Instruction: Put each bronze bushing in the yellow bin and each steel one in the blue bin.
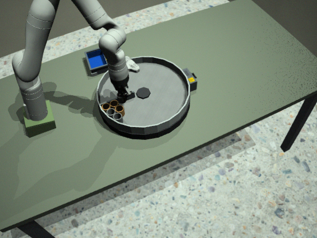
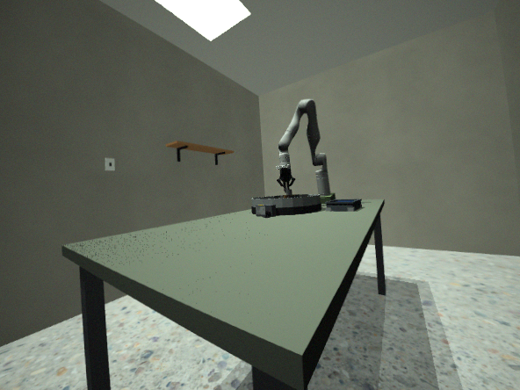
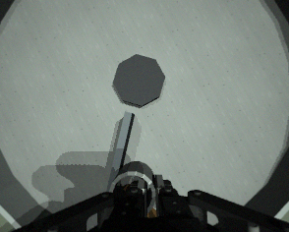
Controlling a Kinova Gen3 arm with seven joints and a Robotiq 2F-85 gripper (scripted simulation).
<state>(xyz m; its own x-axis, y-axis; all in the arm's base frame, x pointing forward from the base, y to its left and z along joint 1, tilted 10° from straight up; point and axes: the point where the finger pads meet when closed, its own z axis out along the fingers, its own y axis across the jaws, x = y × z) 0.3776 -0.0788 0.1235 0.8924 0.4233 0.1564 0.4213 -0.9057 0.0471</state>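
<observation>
The turntable is 10 cm ahead of my hand, 6 cm to the left of it and 8 cm below it.
</observation>
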